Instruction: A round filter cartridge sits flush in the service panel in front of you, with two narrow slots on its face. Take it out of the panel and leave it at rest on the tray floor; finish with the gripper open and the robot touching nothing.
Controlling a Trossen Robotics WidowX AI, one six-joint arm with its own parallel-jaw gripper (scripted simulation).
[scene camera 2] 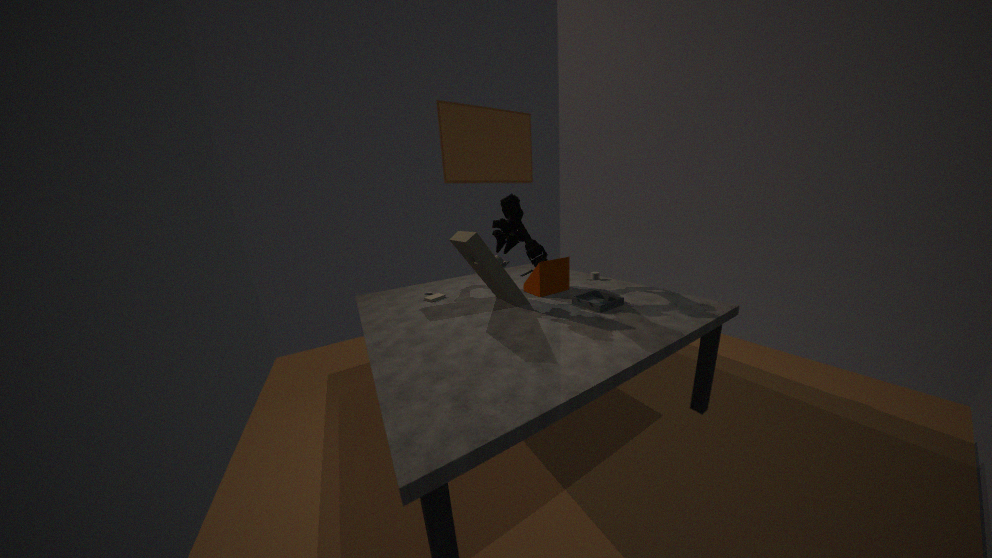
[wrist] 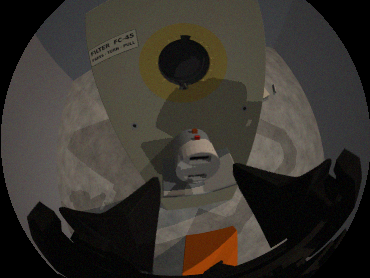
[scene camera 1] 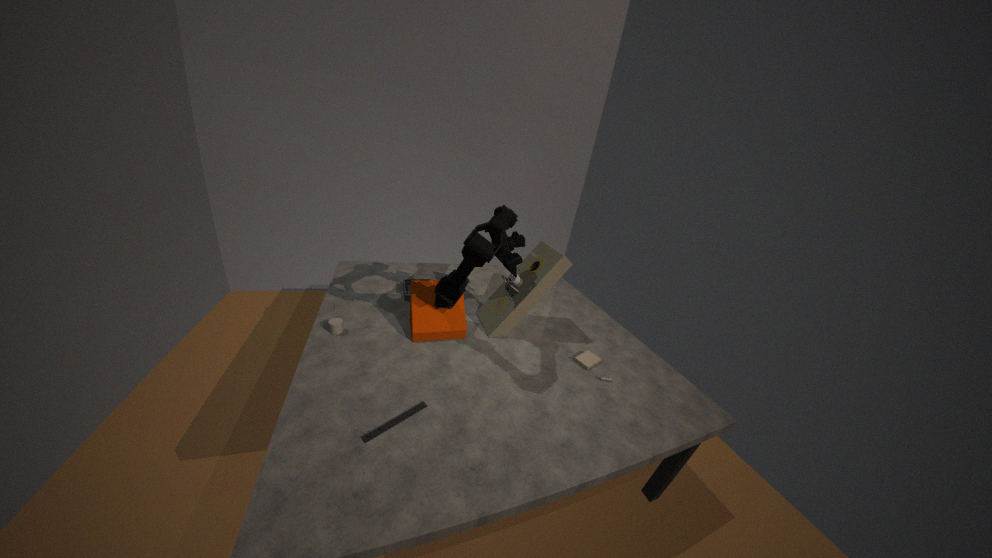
Observation:
My gripper (scene camera 2: 500,253) is open and holds nothing. Further things: a round filter cartridge (wrist: 196,160), a service panel (wrist: 157,75) and a narrow pale ledge (wrist: 171,185).
My gripper is seen too in the wrist view (wrist: 196,176) and in scene camera 1 (scene camera 1: 511,271).

